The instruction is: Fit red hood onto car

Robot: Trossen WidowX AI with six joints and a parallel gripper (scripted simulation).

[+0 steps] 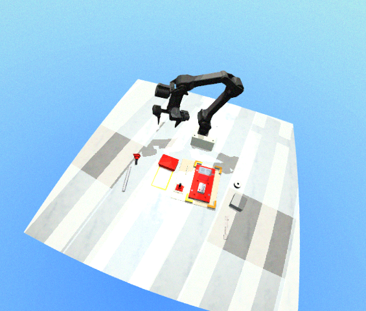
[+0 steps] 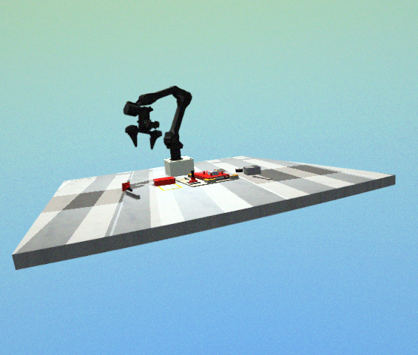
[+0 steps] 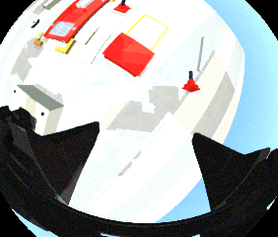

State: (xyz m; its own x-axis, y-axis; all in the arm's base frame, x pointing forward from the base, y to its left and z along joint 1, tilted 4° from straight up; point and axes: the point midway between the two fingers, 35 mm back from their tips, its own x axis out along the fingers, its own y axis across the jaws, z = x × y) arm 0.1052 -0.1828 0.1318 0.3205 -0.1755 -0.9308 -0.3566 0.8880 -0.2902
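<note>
Now: gripper tip 16 cm above the red hood, 11 cm short of it and 6 cm to the right of it. Round my gripper tip: grey block: 47 cm to the left, 22 cm ahead, 15 cm below; thin grey rod: 28 cm ahead, 16 cm below, 12 cm to the right; small ring: 45 cm to the left, 16 cm below, 12 cm ahead.
</note>
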